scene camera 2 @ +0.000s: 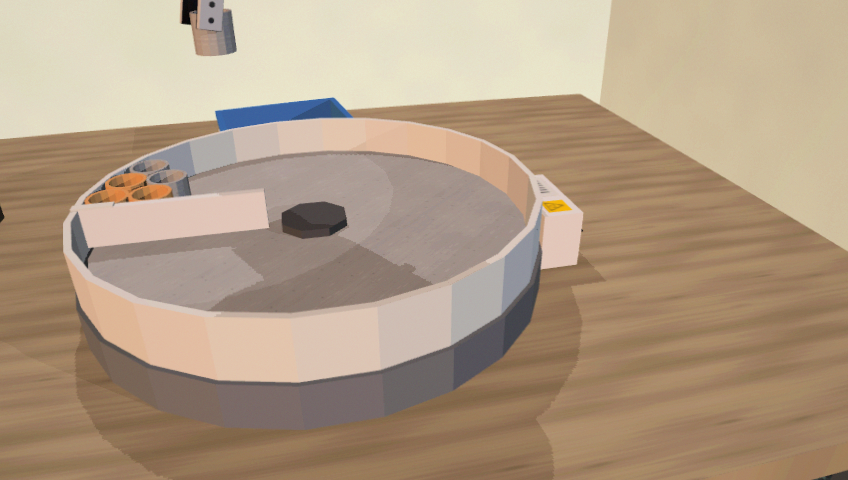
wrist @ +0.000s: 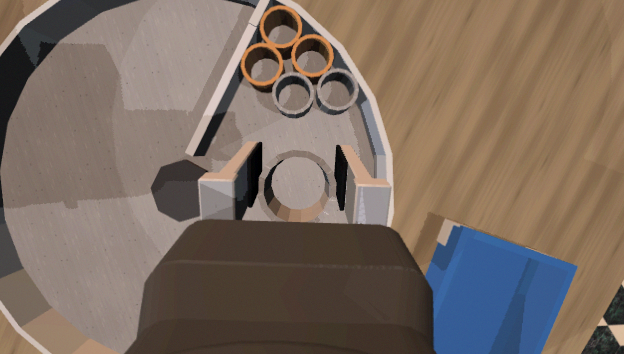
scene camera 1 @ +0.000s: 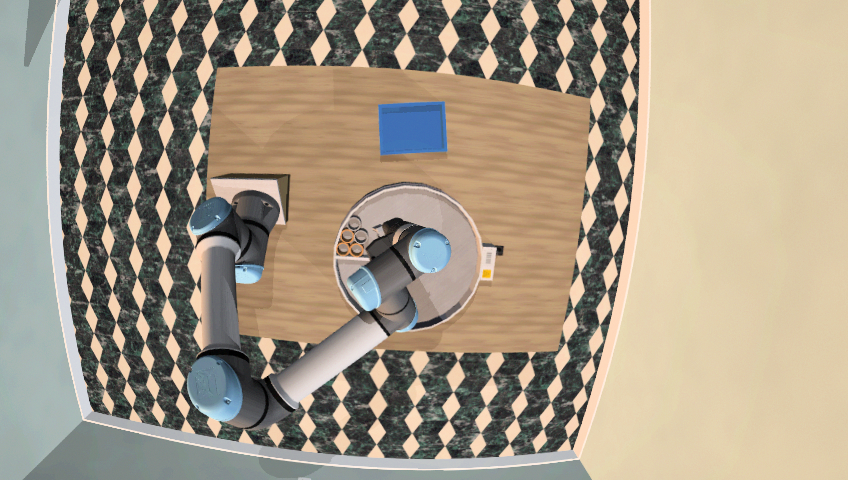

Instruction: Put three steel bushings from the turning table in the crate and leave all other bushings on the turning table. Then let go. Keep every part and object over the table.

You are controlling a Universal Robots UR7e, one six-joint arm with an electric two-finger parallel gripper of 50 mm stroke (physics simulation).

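Places are measured from the arm's base along level axes (x ahead, y left, z up), in centimetres.
Where they show: gripper, fingertip midpoint: (scene camera 2: 200,27) (wrist: 298,163) (scene camera 1: 379,235); arm's base at its link origin: (scene camera 1: 255,206).
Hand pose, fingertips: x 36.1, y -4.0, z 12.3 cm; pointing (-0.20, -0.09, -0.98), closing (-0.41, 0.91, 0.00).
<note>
Things, the pixels of their top centre, and the offset from my fingertips. "spot": a spot on its surface instead.
- grey steel bushing at its top centre: (wrist: 297,190) (scene camera 2: 210,11) dx +1.1, dy +0.5, dz +1.3 cm
- blue crate at its top centre: (wrist: 491,322) (scene camera 2: 283,116) (scene camera 1: 412,127) dx +7.2, dy +27.8, dz -17.4 cm
- dark hub at its top centre: (scene camera 2: 313,215) (wrist: 181,191) dx +8.5, dy -9.5, dz -16.3 cm
- white box at a spot on its surface: (scene camera 2: 559,240) spot: dx +31.6, dy -14.8, dz -19.4 cm
My gripper (scene camera 2: 202,16) (wrist: 298,163) is shut on a grey steel bushing (scene camera 2: 215,42) (wrist: 297,215), held upright well above the turning table (scene camera 1: 455,285) (scene camera 2: 336,350) (wrist: 60,150). Two other steel bushings, one (scene camera 2: 169,178) (wrist: 293,80) nearer the divider and one (scene camera 2: 149,166) (wrist: 338,79) by the rim, stand on the turning table. Three orange bushings, one (wrist: 280,19), another (wrist: 311,45) and a third (wrist: 261,54), stand packed beside them. In scene camera 1 the arm hides the held bushing. The blue crate (scene camera 1: 411,130) (scene camera 2: 273,114) (wrist: 490,300) looks empty inside.
A pale divider wall (scene camera 2: 178,215) (wrist: 225,87) borders the bushings on one side. A dark hub (scene camera 2: 314,217) (wrist: 177,190) sits at the turning table's centre. A raised rim surrounds it. A white box (scene camera 1: 487,261) (scene camera 2: 559,240) with a yellow label is fixed outside the rim.
</note>
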